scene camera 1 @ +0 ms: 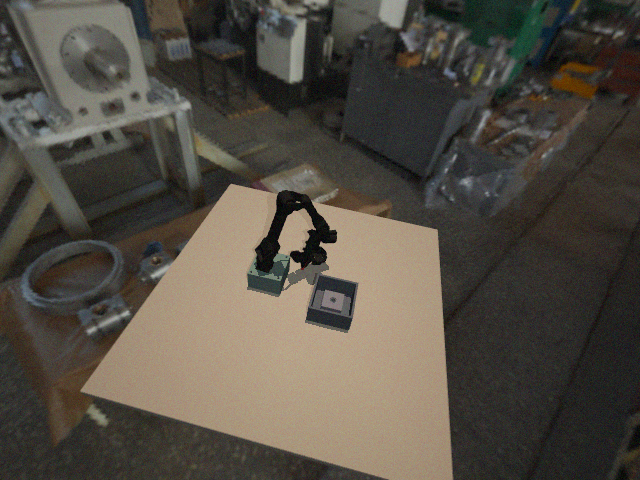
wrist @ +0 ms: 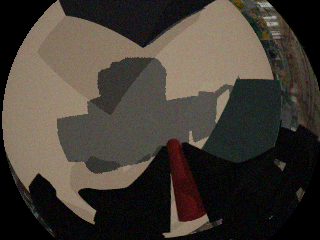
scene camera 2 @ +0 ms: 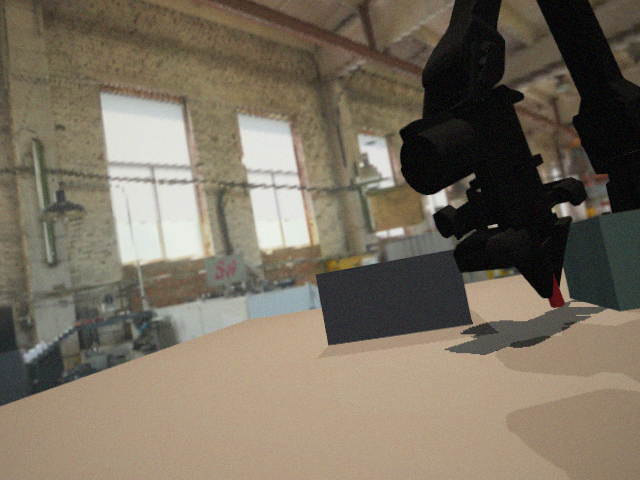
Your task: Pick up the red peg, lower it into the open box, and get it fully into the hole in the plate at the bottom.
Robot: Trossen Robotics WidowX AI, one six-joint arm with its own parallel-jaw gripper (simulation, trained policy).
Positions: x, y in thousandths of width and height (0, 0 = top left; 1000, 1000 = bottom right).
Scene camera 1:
dark box: 535, 668
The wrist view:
my gripper: 545, 619
red peg: 592, 860
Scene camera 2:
my gripper: 860, 611
dark box: 662, 611
